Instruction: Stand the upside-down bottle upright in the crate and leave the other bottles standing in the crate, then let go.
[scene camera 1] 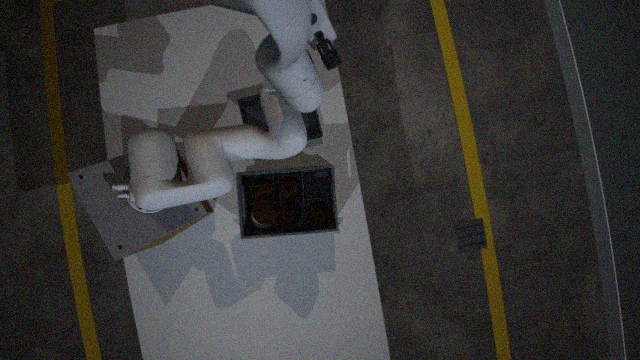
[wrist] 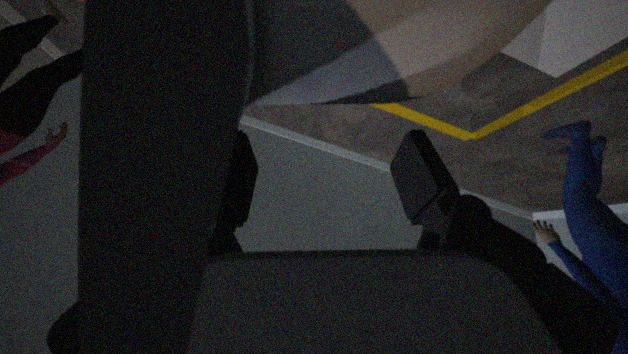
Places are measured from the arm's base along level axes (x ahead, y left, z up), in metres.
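Where they show: gripper, fingertip midpoint: (scene camera 1: 326, 49) (wrist: 325, 149).
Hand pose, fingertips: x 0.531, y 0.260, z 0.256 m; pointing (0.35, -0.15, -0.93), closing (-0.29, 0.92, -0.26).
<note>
Each offset is from my fingertips to the top centre of the thing. "*": to the spot under its first point.
The dark crate @[dz -0.217, dx -0.121, dy -0.314 m] (scene camera 1: 290, 234) lies on the table in scene camera 1. Several reddish-brown bottles stand in its compartments, seen dimly from above. One round bottle shape @[dz -0.225, dx -0.211, dy -0.361 m] (scene camera 1: 265, 215) at the front left looks wider and has a pale curved edge; it differs from the others, but which way up it is cannot be told surely. Another bottle @[dz -0.229, dx -0.118, dy -0.275 m] (scene camera 1: 289, 188) shows in the back row. My gripper (scene camera 1: 331, 57) (wrist: 325, 149) is open and empty. It is at the table's back right edge, well away from the crate and its bottles. No bottle or crate shows in the wrist view.
A second dark container @[* dz -0.387, dx -0.240, dy +0.001 m] (scene camera 1: 251, 111) is partly hidden under my arm (scene camera 1: 295, 80), behind the crate. A grey plate (scene camera 1: 120, 225) is under the arm base at left. In the wrist view, a large dark shape (wrist: 160, 150) fills the left, and a person in blue (wrist: 580, 175) shows at right.
</note>
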